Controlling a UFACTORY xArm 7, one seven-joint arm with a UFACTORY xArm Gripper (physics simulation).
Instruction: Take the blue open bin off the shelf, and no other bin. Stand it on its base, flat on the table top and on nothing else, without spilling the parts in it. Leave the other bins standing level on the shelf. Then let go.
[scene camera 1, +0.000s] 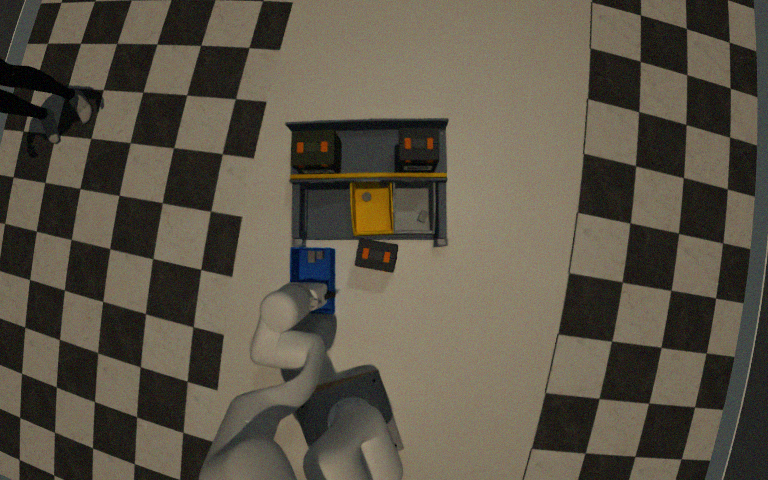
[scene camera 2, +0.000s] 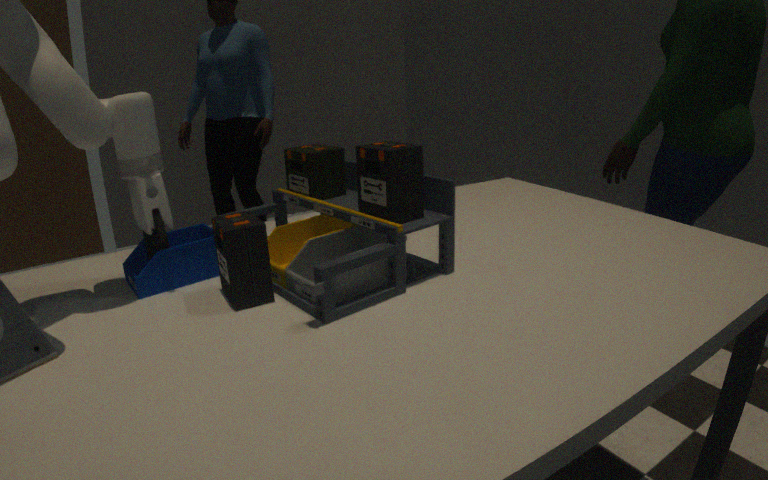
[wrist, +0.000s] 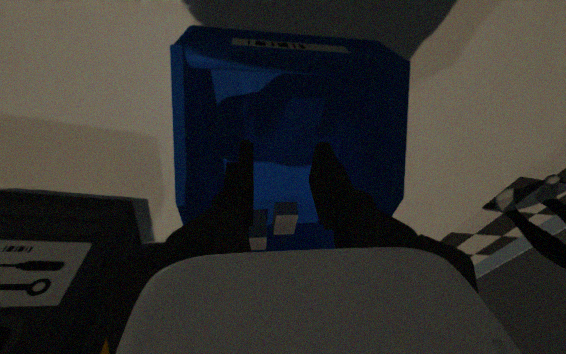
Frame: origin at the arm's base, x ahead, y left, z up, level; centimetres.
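Where they show: gripper, fingertip midpoint: (scene camera 2: 161, 265) (wrist: 282, 161).
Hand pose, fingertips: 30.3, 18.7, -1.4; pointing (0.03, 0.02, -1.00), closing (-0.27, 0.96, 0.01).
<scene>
Things, the pixels of their top centre, and the offset from my fingertips, as dx, dy, dz. "spot": a spot on its surface instead.
- blue open bin at its top centre: (wrist: 289, 244) (scene camera 2: 169, 239) (scene camera 1: 309, 282) +2.3, +0.7, +4.3
- yellow bin at its top centre: (scene camera 2: 308, 228) (scene camera 1: 371, 198) +26.1, -8.3, +4.9
- grey bin at its top centre: (scene camera 2: 345, 241) (scene camera 1: 414, 197) +29.2, -18.2, +4.9
- shelf at a spot on its surface: (scene camera 2: 400, 263) spot: +35.8, -24.4, +2.1
- dark box at its top centre: (scene camera 2: 237, 218) (scene camera 1: 376, 255) +13.4, -13.6, +10.0
The blue open bin (scene camera 1: 311, 271) (scene camera 2: 184, 266) (wrist: 285, 185) stands upright on its base on the table top, just in front of the shelf's left end. Two small grey parts (scene camera 1: 314, 256) (wrist: 286, 224) lie in it at the end nearer the shelf. My gripper (scene camera 1: 330, 294) (scene camera 2: 156, 249) (wrist: 282, 161) is partly open, with its fingers pointing down inside the bin. Nothing is between the fingers, and they stand apart from the side walls. The yellow bin (scene camera 1: 372, 217) (scene camera 2: 288, 240) and the grey bin (scene camera 1: 408, 212) (scene camera 2: 345, 246) stand level on the shelf (scene camera 1: 441, 212) (scene camera 2: 400, 263), each holding a part.
A dark box (scene camera 1: 376, 255) (scene camera 2: 244, 266) with orange marks stands upright on the table, right of the blue bin and in front of the shelf. Two more dark boxes (scene camera 1: 315, 150) (scene camera 1: 417, 148) stand on the shelf's upper level. The arm's base plate is at the near side.
</scene>
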